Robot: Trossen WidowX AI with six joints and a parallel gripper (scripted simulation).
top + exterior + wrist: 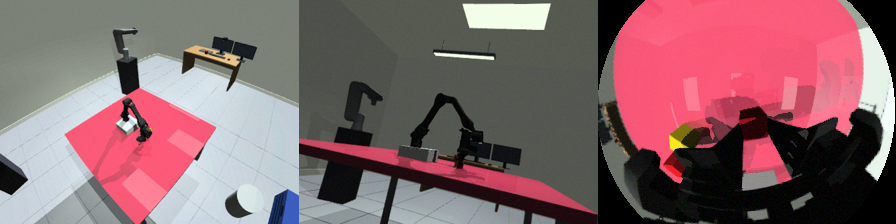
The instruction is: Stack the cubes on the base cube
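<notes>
Now: the red cube 13 cm to the left of my gripper tip, 4 cm above it and 3 cm behind it. From my gripper tip the other things lie so: yellow cube 13 cm to the left, 1 cm behind.
</notes>
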